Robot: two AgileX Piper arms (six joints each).
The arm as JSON. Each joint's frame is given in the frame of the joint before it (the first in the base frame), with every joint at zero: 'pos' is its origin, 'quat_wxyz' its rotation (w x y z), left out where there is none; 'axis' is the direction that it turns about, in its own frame. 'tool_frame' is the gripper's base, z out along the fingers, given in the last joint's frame.
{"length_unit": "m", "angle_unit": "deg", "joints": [
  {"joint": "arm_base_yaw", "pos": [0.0, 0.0, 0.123], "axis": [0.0, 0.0, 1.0]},
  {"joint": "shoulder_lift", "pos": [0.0, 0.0, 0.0], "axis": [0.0, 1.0, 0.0]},
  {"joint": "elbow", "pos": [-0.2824, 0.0, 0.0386], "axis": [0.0, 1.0, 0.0]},
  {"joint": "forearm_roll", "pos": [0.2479, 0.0, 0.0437], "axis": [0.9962, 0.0, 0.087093]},
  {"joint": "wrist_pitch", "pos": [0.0, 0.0, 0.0], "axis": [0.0, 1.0, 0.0]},
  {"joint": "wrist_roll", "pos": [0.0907, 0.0, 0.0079], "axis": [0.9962, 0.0, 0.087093]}
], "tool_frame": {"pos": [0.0, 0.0, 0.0], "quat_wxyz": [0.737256, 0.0, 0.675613, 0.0]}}
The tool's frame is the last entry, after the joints.
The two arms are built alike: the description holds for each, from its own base.
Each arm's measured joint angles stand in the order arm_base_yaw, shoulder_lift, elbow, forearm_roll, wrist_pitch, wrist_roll.
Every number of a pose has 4 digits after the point.
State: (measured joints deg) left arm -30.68 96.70 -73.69 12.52 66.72 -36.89; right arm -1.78 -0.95 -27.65 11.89 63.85 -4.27
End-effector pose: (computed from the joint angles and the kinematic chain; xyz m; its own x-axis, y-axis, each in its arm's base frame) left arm 0.2892 -0.1505 0.2535 -0.9816 -0.0193 -0.1900 -0.0418 0.9925 0.1151; right arm -0.0081 0.0171 0.2695 -0.4984 0.0332 -0.8663 -0.1210 0.9868 0.1074
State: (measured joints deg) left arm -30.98 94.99 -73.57 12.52 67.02 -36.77; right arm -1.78 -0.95 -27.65 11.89 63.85 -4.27
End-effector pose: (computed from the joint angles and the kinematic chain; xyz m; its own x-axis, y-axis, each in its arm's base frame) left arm 0.2843 -0.1495 0.2626 -0.9778 -0.0154 -0.2088 -0.0378 0.9939 0.1035; right arm -0.0081 0.0171 0.2695 -0.4984 0.0332 -0.8663 -0.1210 0.9868 0.1074
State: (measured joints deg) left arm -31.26 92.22 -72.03 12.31 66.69 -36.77; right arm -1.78 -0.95 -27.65 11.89 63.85 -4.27
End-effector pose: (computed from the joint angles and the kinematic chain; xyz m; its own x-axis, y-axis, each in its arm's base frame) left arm 0.2747 -0.1459 0.2709 -0.9733 -0.0143 -0.2292 -0.0348 0.9957 0.0856; right arm -0.0081 0.0171 0.2695 -0.4984 0.0332 -0.8663 -0.1210 0.9868 0.1074
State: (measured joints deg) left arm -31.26 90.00 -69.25 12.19 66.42 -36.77; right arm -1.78 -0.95 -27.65 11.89 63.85 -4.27
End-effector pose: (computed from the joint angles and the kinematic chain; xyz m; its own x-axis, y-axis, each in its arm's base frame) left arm 0.2645 -0.1400 0.2700 -0.9745 -0.0137 -0.2238 -0.0339 0.9957 0.0865; right arm -0.0081 0.0171 0.2695 -0.4984 0.0332 -0.8663 -0.1210 0.9868 0.1074
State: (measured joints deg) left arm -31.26 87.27 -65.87 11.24 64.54 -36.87; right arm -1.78 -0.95 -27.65 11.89 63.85 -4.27
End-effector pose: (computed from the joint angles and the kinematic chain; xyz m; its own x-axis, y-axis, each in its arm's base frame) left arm 0.2533 -0.1350 0.2688 -0.9726 -0.0196 -0.2318 -0.0344 0.9976 0.0599; right arm -0.0081 0.0171 0.2695 -0.4984 0.0332 -0.8663 -0.1210 0.9868 0.1074
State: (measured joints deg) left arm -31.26 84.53 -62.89 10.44 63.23 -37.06; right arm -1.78 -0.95 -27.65 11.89 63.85 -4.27
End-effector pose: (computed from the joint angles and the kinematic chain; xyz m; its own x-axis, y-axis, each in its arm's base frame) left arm 0.2422 -0.1298 0.2687 -0.9706 -0.0280 -0.2392 -0.0379 0.9986 0.0369; right arm -0.0081 0.0171 0.2695 -0.4984 0.0332 -0.8663 -0.1210 0.9868 0.1074
